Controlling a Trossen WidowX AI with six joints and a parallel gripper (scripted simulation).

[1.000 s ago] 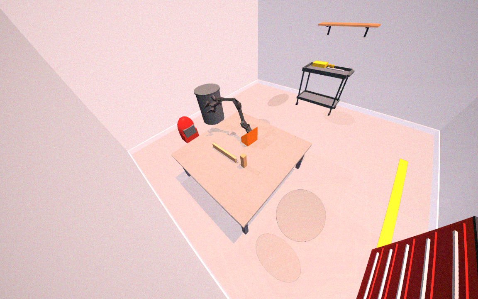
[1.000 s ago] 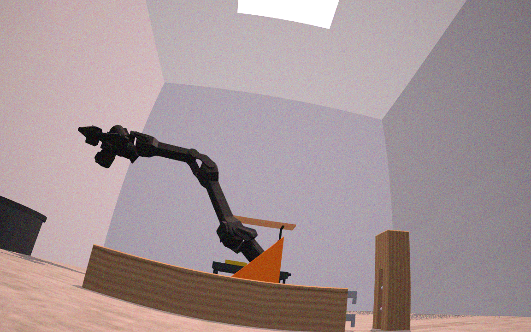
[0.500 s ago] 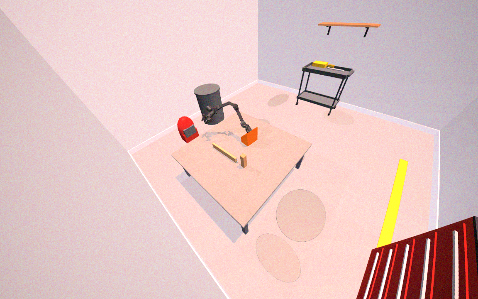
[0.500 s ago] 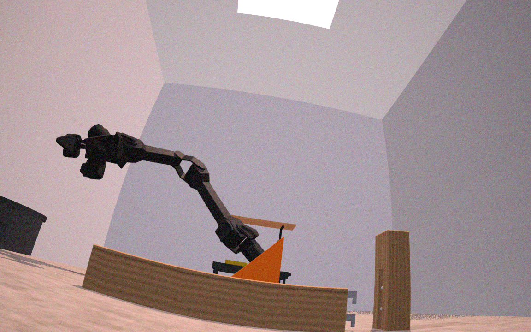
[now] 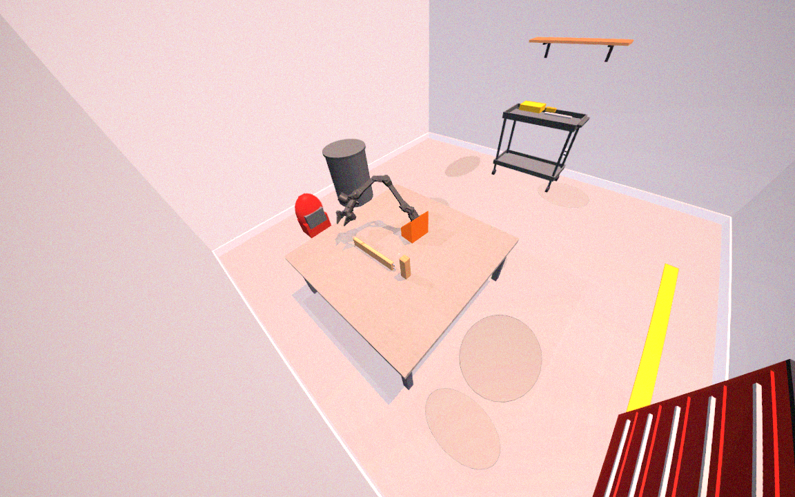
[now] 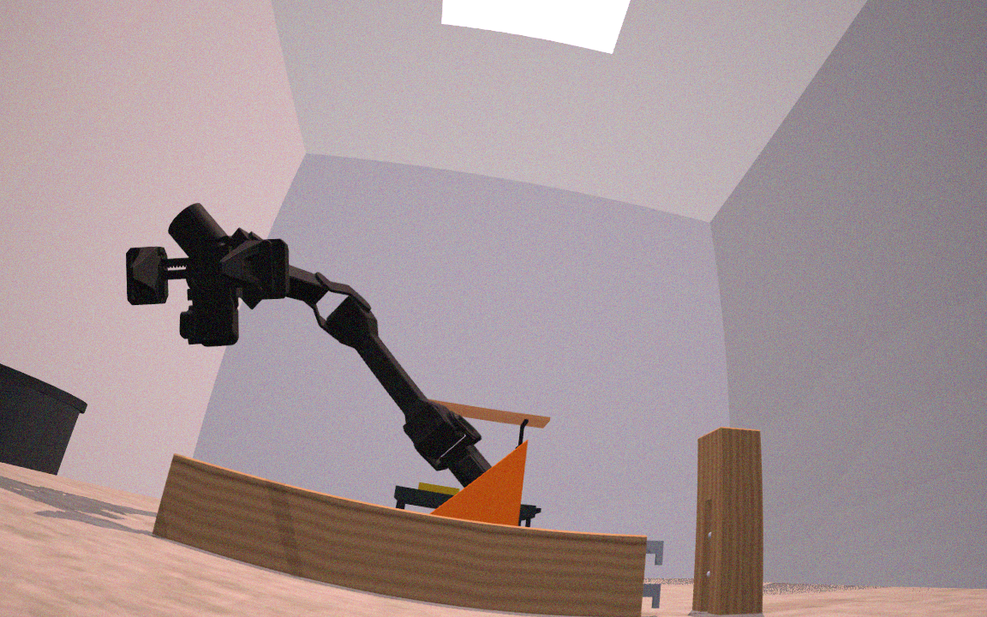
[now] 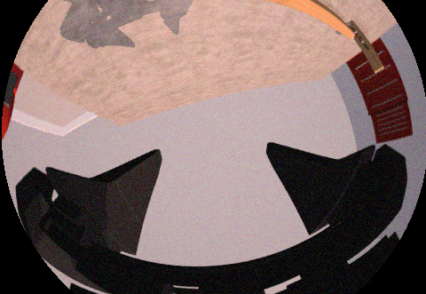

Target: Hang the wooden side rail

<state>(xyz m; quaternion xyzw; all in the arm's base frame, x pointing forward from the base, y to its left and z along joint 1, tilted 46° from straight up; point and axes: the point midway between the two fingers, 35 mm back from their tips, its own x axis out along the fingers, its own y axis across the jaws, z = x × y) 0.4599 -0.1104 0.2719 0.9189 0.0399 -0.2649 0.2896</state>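
The headboard post is 170 mm behind my gripper tip, 530 mm to the left of it and 130 mm below it.
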